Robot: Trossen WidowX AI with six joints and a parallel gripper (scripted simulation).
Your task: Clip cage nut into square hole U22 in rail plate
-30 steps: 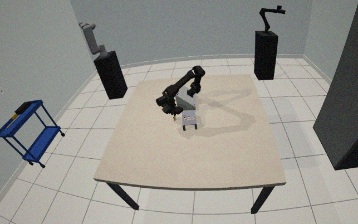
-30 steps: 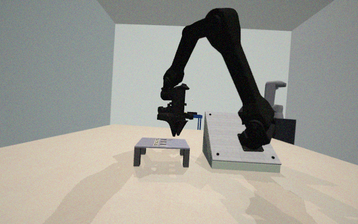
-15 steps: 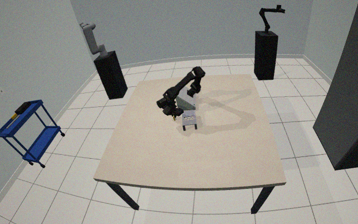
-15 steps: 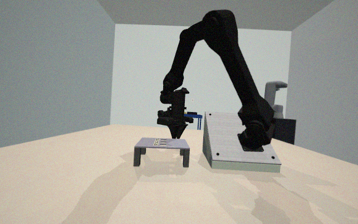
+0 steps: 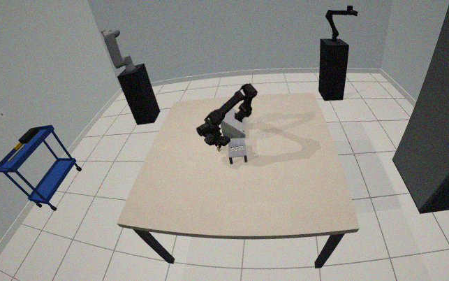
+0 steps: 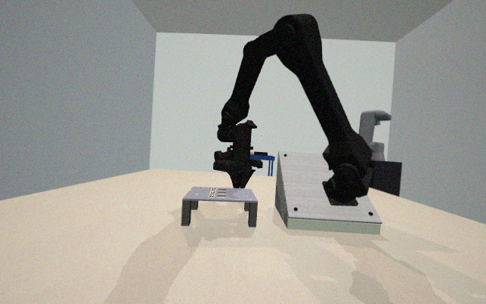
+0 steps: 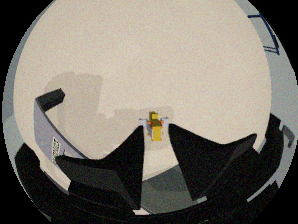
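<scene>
My gripper tip is 10 mm above the cage nut.
</scene>
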